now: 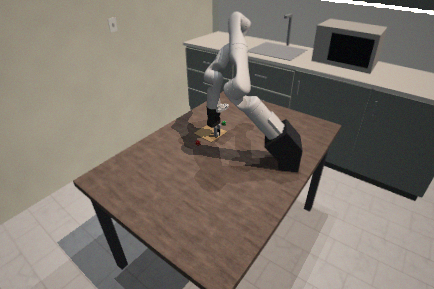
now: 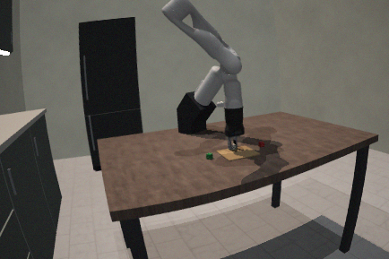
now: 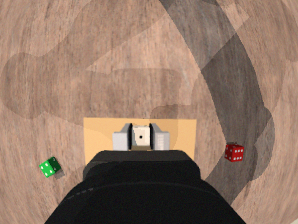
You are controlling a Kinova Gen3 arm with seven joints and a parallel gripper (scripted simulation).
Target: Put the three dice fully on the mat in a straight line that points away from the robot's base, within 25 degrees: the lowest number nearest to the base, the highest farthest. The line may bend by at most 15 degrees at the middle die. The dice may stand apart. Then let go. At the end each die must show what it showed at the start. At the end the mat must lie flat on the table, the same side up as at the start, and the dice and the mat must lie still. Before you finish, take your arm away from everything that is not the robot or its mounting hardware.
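Right now the white die is 10 mm below my hand. Round my hand: red die (50 mm ahead, 120 mm to the left, 20 mm below); then green die (30 mm ahead, 130 mm to the right, 20 mm below); then tan mat (50 mm ahead, 10 mm to the right, 20 mm below).
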